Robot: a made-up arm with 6 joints.
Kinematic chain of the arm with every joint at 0, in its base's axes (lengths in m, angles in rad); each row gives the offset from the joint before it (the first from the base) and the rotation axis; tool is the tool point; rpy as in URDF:
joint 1: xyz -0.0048 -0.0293 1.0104 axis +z
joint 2: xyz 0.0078 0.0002 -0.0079 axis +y
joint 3: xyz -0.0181 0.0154 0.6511 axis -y
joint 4: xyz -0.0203 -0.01 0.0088 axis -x
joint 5: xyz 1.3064 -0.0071 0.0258 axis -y
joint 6: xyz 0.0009 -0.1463 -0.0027 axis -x
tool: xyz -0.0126 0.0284 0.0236 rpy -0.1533 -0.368 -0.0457
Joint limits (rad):
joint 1: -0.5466..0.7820
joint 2: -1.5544..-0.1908
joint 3: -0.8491..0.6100
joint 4: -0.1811..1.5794
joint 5: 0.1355..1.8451
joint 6: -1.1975..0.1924
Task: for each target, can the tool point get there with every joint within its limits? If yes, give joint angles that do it. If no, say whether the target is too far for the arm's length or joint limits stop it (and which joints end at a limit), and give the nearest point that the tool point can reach.
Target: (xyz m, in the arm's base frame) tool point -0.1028 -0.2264 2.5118
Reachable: yes | joints 0.4956 -1.0474 0.1720 0.0202 0.7051 -0.3001
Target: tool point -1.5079 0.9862 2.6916
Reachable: no: too far | nearest point -1.0954 0.6763 2.2150 | short by 0.702 m
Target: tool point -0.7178 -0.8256 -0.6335
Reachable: no: joint limits stop it (at a limit: joint 1, joint 2, joint 3, joint 4, joint 5, joint 6) | nearest point 0.6414 -0.6072 0.8566 | short by 2.029 m
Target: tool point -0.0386 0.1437 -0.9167
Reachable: no: joint limits stop it (at a limit: joint 1, joint 2, joint 3, joint 4, joint 5, joint 6) | nearest point 0.7112 0.4595 0.8566 | short by 1.951 m
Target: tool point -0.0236 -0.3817 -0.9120
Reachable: no: joint limits stop it (at a limit: joint 1, joint 2, joint 3, joint 4, joint 5, joint 6) | nearest point 0.6414 -0.6072 0.8566 | short by 1.903 m
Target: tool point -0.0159 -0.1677 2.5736
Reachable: yes | joints 0.1548 -0.8643 0.2971 0.0177 1.3027 -0.5367
